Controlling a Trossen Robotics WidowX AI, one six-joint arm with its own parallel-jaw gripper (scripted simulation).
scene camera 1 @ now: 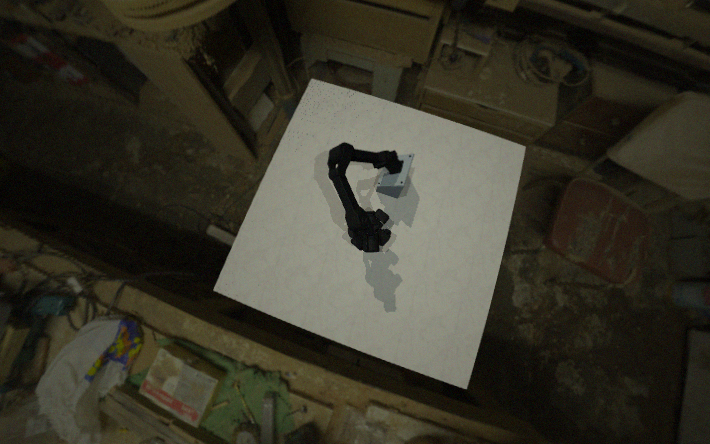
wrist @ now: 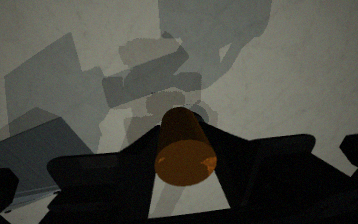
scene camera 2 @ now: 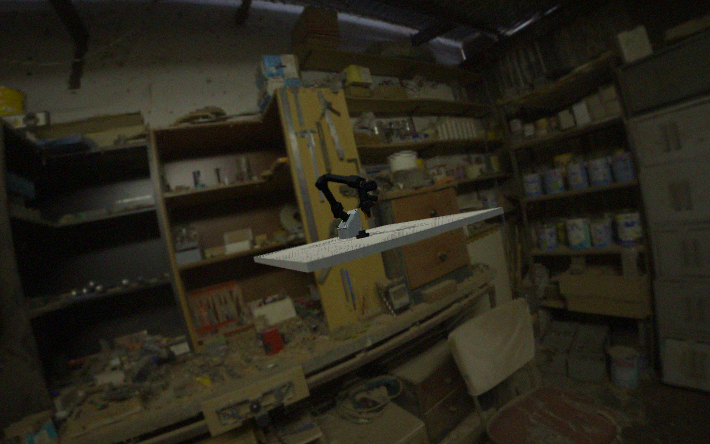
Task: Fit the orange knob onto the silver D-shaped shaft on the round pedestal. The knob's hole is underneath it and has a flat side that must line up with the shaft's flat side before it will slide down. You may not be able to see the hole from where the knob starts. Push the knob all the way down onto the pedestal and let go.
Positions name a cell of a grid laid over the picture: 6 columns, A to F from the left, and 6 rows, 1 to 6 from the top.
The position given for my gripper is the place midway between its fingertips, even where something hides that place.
My gripper (wrist: D4) carries an orange knob.
